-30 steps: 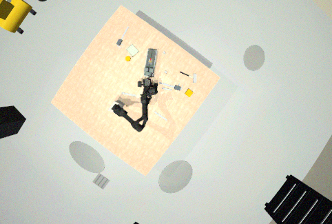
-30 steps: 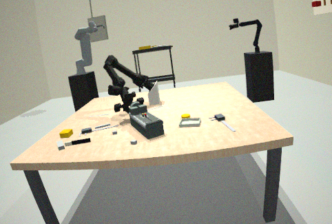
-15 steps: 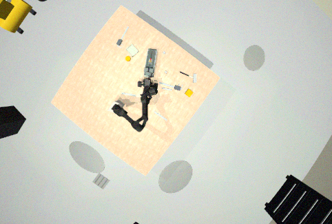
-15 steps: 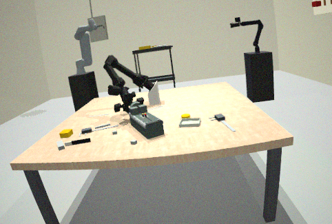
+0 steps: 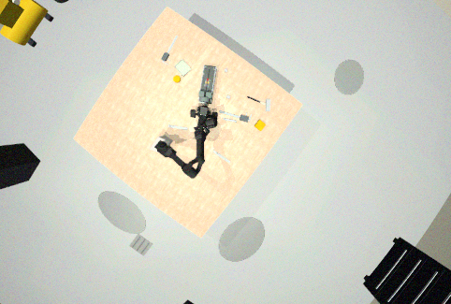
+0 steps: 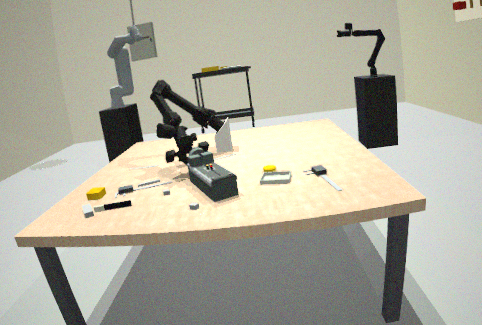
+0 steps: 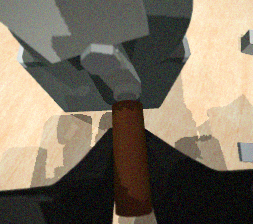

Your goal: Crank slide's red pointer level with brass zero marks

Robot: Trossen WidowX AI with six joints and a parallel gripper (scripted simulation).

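The crank is 4 cm above my gripper tip. The rest, counted from my gripper tip: red pointer: 16 cm ahead, 11 cm to the left, 5 cm above; then brown crank handle: 1 cm behind, 1 cm to the right, 3 cm above; then yellow disc: 2 cm ahead, 30 cm to the left, 3 cm below.
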